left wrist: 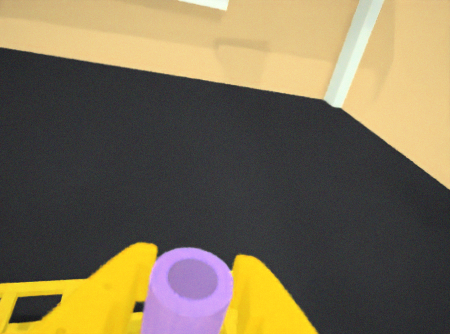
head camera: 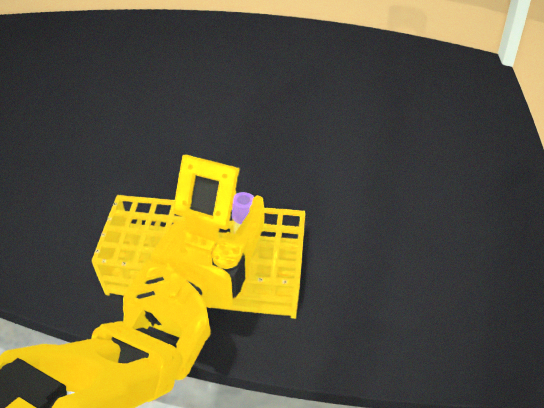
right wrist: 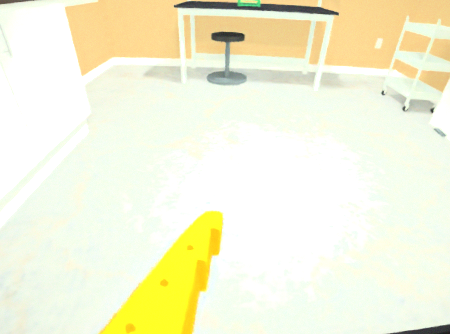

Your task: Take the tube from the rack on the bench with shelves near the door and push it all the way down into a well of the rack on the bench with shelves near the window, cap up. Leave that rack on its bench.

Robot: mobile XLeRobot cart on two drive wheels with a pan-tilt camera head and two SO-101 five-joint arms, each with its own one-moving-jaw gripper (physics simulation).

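Frame: origin at the left arm's base, x ahead, y right, z down, level; centimetres.
Seen in the pictures: left end effector, tool point: (left wrist: pixel 152 265); right end effector, tool point: (right wrist: pixel 221 228).
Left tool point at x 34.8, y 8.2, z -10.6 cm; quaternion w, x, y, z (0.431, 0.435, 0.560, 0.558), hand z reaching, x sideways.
A point is followed by its place in that frame.
The tube's purple cap (head camera: pixel 243 206) {x 33.6, y 9.2, z -10.6 cm} (left wrist: pixel 192 280) {x 34.3, y 9.0, z -10.6 cm} faces up, with a bit of pale tube below it in the head view; the lower tube is hidden by my jaws. My left gripper (head camera: pixel 246 204) {x 34.8, y 8.2, z -10.6 cm} (left wrist: pixel 194 252) {x 34.8, y 8.2, z -10.6 cm} is shut on the cap, one jaw against each side. It is over the back part of the yellow rack (head camera: pixel 301 250) {x 34.7, y 14.2, z -4.4 cm} (left wrist: pixel 45 286) {x 39.4, y 4.5, z -4.4 cm}, which stands on the black bench top (head camera: pixel 400 200) {x 48.5, y 25.7, z 1.3 cm} (left wrist: pixel 200 150) {x 63.5, y 15.8, z 1.3 cm}. How deep the tube sits in the rack cannot be seen. My right gripper (right wrist: pixel 216 215) is fully open, with one notched jaw showing above the floor.
In the right wrist view, a green rack (right wrist: pixel 249 5) {x -298.6, y -17.9, z 0.3 cm} stands on a far black-topped bench (right wrist: pixel 290 8) {x -297.3, y -57.2, z 1.3 cm}. A round stool (right wrist: pixel 228 36) {x -306.1, y 0.2, z 29.2 cm} is under that bench. A white cart (right wrist: pixel 420 60) {x -236.8, y -163.4, z 31.0 cm} is at the right and a white cabinet (right wrist: pixel 40 85) {x -156.4, y 111.4, z 28.5 cm} at the left.
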